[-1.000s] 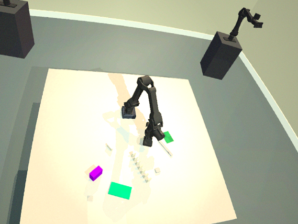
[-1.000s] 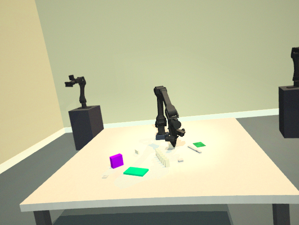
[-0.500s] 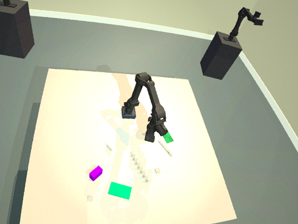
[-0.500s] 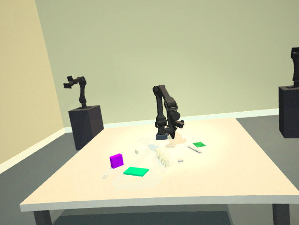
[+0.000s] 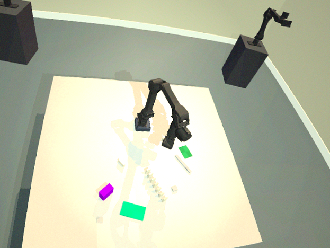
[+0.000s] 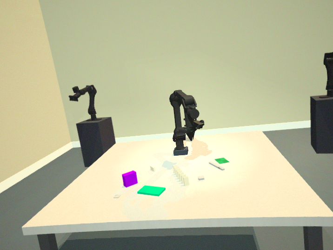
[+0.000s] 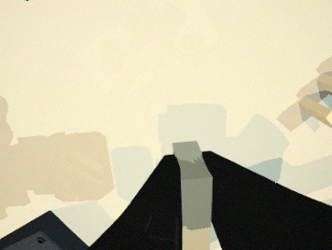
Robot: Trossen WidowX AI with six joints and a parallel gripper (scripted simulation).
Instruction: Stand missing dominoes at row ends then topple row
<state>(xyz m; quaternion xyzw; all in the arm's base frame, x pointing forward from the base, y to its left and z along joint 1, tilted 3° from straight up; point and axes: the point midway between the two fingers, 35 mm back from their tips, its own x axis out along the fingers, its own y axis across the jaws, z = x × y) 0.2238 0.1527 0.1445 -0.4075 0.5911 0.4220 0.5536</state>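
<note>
Right now the long bar is 15 cm below my gripper tip, 14 cm to the left of it and 4 cm ahead of it. The rest, counted from my gripper tip: small green pad 16 cm to the left, 16 cm below, 6 cm behind; flat teal plate 38 cm ahead, 15 cm to the right, 15 cm below; purple block 31 cm to the right, 31 cm ahead, 12 cm below.
</note>
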